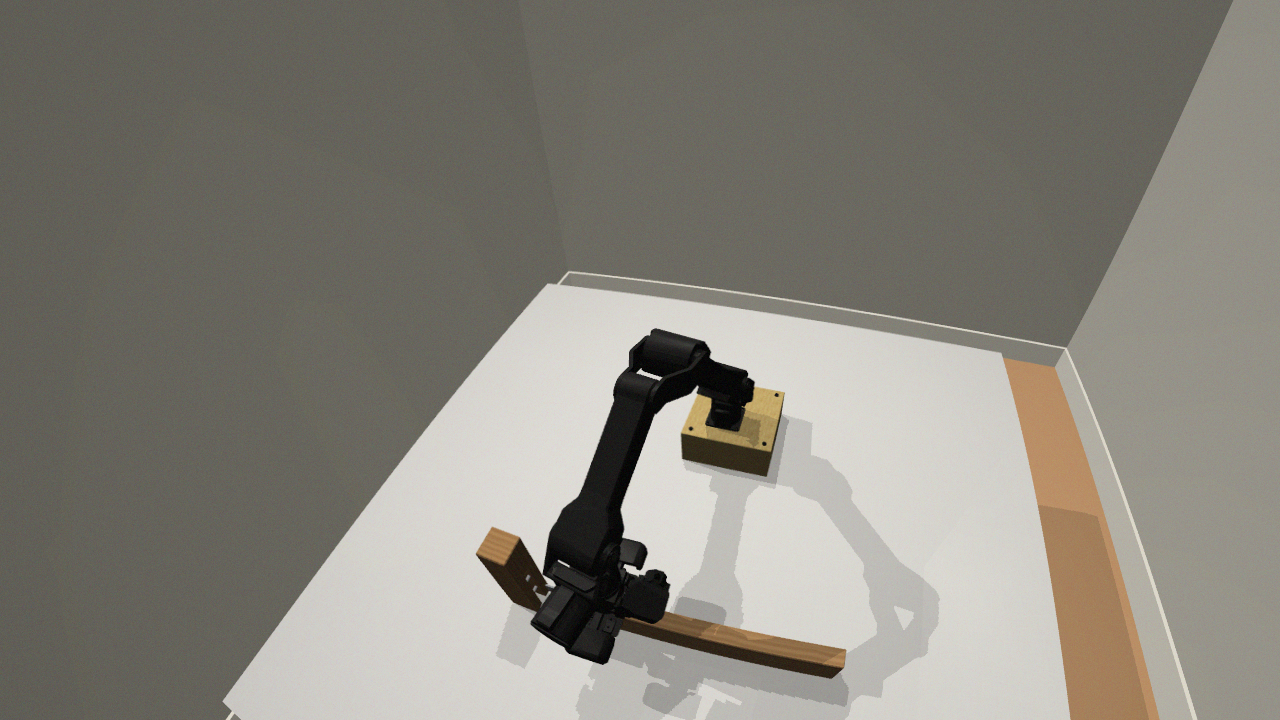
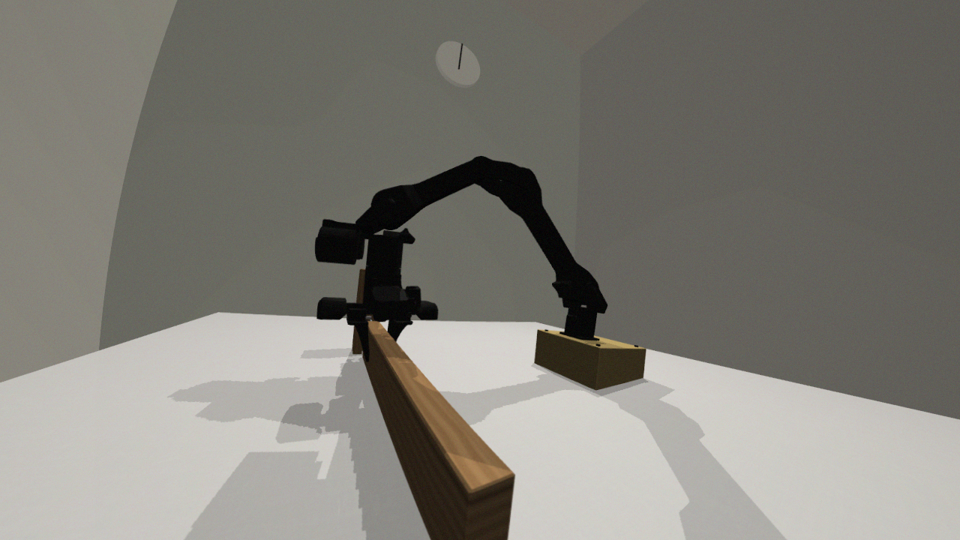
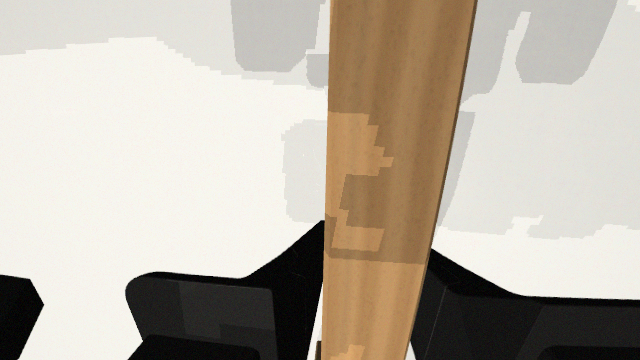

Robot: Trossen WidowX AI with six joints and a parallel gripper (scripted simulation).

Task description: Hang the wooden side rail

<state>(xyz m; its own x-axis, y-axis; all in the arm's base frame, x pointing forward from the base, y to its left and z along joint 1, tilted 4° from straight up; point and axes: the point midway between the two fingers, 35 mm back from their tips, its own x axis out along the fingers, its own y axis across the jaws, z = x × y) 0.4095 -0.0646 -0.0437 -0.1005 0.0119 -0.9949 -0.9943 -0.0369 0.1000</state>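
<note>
The wooden headboard post lies 15 cm to the right of my gripper tip, 6 cm above it and 1 cm ahead of it.
</note>
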